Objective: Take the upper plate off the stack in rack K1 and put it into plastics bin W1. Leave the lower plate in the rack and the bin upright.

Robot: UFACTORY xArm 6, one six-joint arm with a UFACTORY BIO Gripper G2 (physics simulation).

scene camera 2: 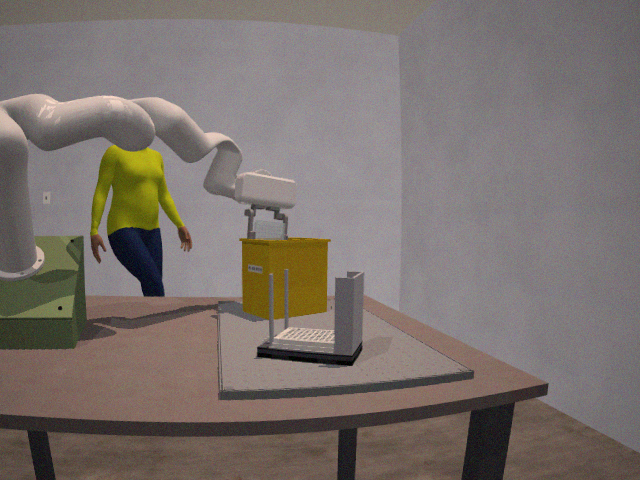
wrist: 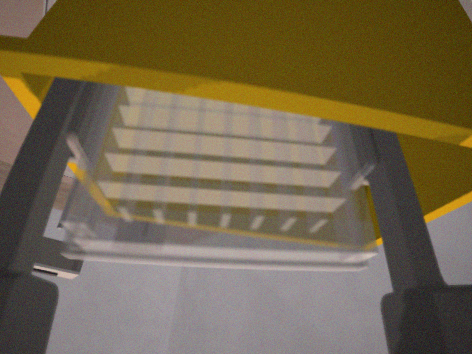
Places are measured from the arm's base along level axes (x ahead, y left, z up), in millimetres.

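Where they show: hand, its tool point: [wrist: 228,114]; arm's base, origin of its link: [scene camera 2: 17,263].
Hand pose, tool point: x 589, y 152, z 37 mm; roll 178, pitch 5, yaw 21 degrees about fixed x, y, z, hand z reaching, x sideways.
Things, the pixels of their top centre, and the offset from my tool point. Level surfaces: height alone.
- clear plate, centre of its top: [wrist: 199,276] [scene camera 2: 268,220] 1 mm back, 2 mm right, 54 mm up
- Rack K1, centre of its top: [scene camera 2: 311,272] [wrist: 105,239] 14 mm back, 401 mm right, 33 mm down
- white lower plate, centre of its top: [scene camera 2: 317,335] 6 mm back, 407 mm right, 137 mm down
- grey board, height of its surface: 171 mm down
- brown table, height of its surface: 184 mm down
My gripper [scene camera 2: 268,233] [wrist: 225,120] is shut on the upper plate, a clear plate [scene camera 2: 270,227] [wrist: 220,190] with rows of pale strips. The plate looks steeply tilted. It is at the mouth of the yellow bin W1 [scene camera 2: 286,273] [wrist: 240,55], partly above the rim. The bin's near wall hides its lower part and the fingertips in both views. The bin stands upright. Rack K1 [scene camera 2: 349,316], with a black base, thin rods and a grey corner post, stands in front of it. The white lower plate [scene camera 2: 308,335] lies flat in the rack.
The rack and the bin stand on a grey board [scene camera 2: 248,379] on the brown table [scene camera 2: 144,382]. A green pedestal [scene camera 2: 38,330] carries the arm at the left. A person in a yellow top [scene camera 2: 135,198] is behind the table, left of the bin.
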